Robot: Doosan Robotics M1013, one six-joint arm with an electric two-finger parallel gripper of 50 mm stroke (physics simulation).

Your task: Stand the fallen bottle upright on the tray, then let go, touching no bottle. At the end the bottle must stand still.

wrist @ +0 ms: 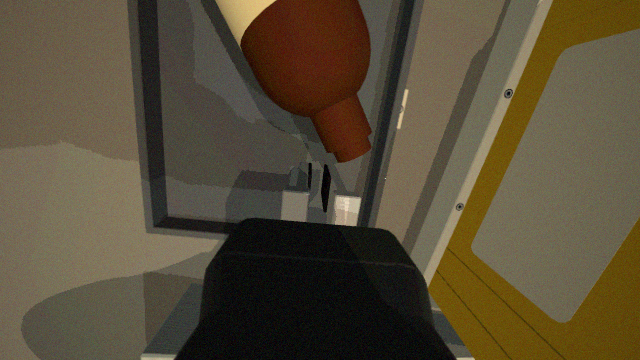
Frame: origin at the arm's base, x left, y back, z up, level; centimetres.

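Where they show: gripper, between the fingertips: (316, 178).
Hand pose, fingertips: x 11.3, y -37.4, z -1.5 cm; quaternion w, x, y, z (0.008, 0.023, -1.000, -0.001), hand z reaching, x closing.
Note:
After its pixels a point has its place.
The fallen brown bottle (312, 55) {y -44.4, x 12.8, z 2.1 cm} with a cream label lies on its side in the dark grey tray (149, 100) {y -40.9, x 24.3, z -3.8 cm}, slanted, its neck pointing down and to the right in the view, near the tray's right wall. Its base is out of view. My gripper (316, 178) {y -37.4, x 11.4, z -1.5 cm} is in the lower middle of the view, with its fingers close together and a narrow gap between the dark pads. No part of the bottle shows in that gap. The fingertips are just below and left of the mouth of the bottle, over the near right part of the tray.
A pale rail (472, 150) {y -41.1, x -1.1, z -3.3 cm} with screws runs slanting to the right of the tray. Beyond it is a yellow crate or rack (530, 95) {y -45.5, x -2.7, z -1.5 cm} with a grey panel. A small pale tab (402, 109) {y -43.3, x 5.2, z -4.1 cm} sits at the tray's right outer side. Shadows fall across the tray and the surface at left.

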